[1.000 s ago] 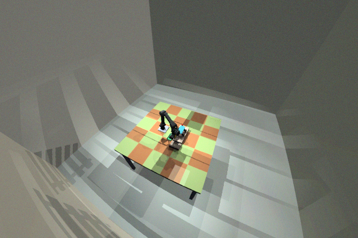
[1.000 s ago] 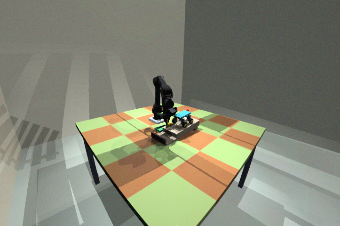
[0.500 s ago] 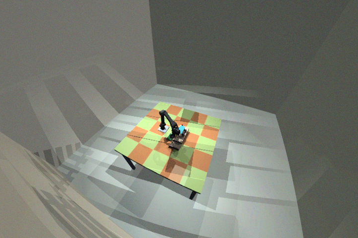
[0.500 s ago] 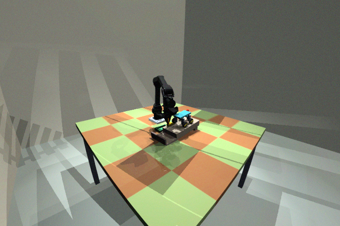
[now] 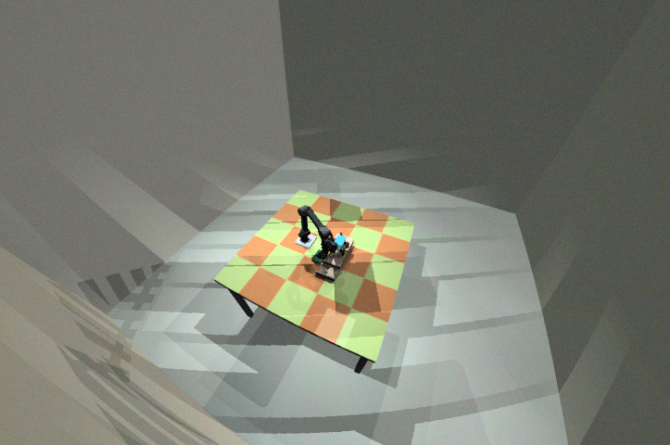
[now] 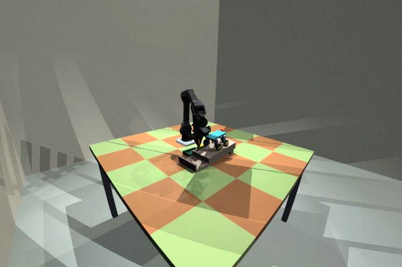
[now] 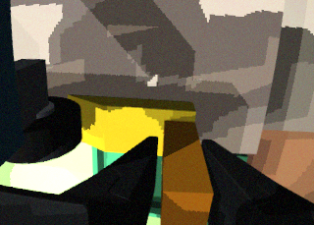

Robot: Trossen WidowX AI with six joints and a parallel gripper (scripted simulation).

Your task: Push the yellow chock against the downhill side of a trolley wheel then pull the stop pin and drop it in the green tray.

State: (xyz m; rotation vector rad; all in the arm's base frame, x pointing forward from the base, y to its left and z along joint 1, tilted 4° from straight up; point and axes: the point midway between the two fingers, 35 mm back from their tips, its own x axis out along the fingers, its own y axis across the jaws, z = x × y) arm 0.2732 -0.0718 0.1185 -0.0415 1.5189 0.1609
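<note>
Now: gripper tip 2 cm to the right of the yellow chock and 1 cm above it. Round my gripper tip: ramp: 4 cm ahead, 11 cm to the left, 4 cm below; green tray: 7 cm behind, 10 cm below; trolley: 4 cm ahead, 11 cm to the left, 2 cm above.
</note>
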